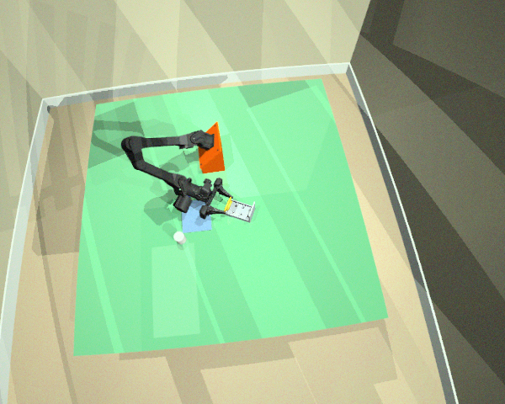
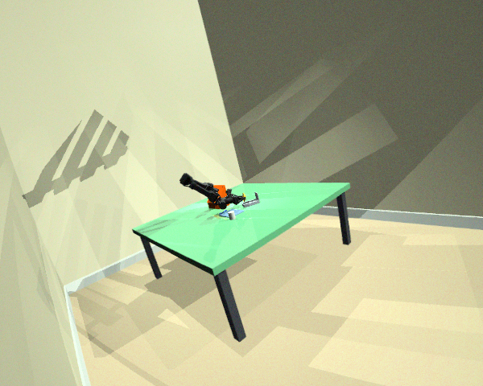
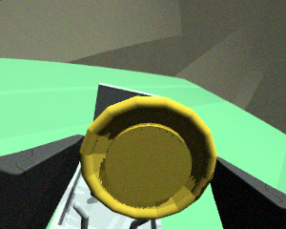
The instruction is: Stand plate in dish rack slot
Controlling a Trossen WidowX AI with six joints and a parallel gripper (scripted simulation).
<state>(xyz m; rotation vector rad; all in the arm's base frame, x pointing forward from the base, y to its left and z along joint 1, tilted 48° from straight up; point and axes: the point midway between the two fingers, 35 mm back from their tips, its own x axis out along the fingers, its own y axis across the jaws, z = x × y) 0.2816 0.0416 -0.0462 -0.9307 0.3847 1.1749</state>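
The grey dish rack lies 40 mm to the left of my gripper tip and 50 mm below it. Round my gripper tip: yellow plate (10 mm to the right); white cup (130 mm ahead, 210 mm to the right, 50 mm below); light blue mat (20 mm ahead, 160 mm to the right, 70 mm below).
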